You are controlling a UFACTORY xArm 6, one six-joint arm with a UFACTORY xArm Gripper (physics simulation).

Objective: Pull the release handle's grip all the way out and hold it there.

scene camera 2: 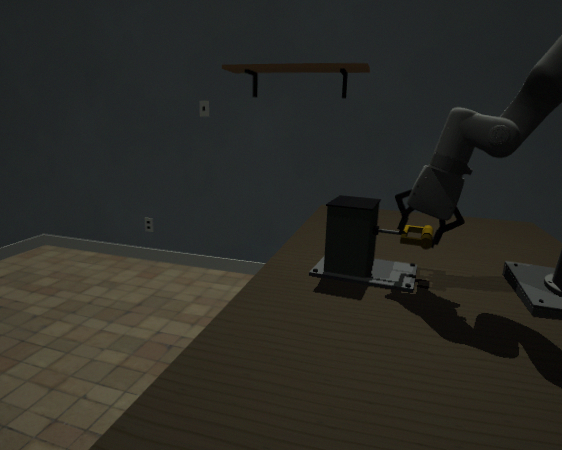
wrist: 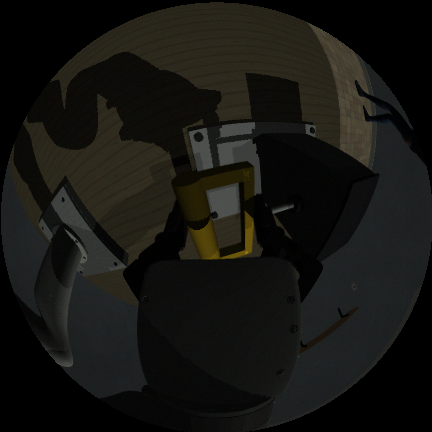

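The release handle's yellow grip [scene camera 2: 427, 236] [wrist: 192, 200] is a frame with a thick round bar. It stands out from the dark box [scene camera 2: 351, 240] [wrist: 320, 185], and a length of thin metal rod [scene camera 2: 389, 231] [wrist: 283, 207] shows between them. My gripper [scene camera 2: 419, 236] [wrist: 219, 206] is shut on the yellow grip from above, one finger at the round bar's outer side and the other at the frame's box side. The fingers stand wide across it. The finger on the box side partly hides the rod's joint with the frame in the wrist view.
The box stands on a light metal base plate [scene camera 2: 392, 268] [wrist: 237, 131] bolted to the wooden table [scene camera 2: 320, 360] [wrist: 210, 40]. The robot's own base plate [scene camera 2: 525, 285] [wrist: 97, 245] is on the opposite side of the grip. A wall shelf [scene camera 2: 300, 67] [wrist: 330, 332] hangs beyond. Dark blue limb-like shapes [wrist: 382, 106] show at the wrist view's right.
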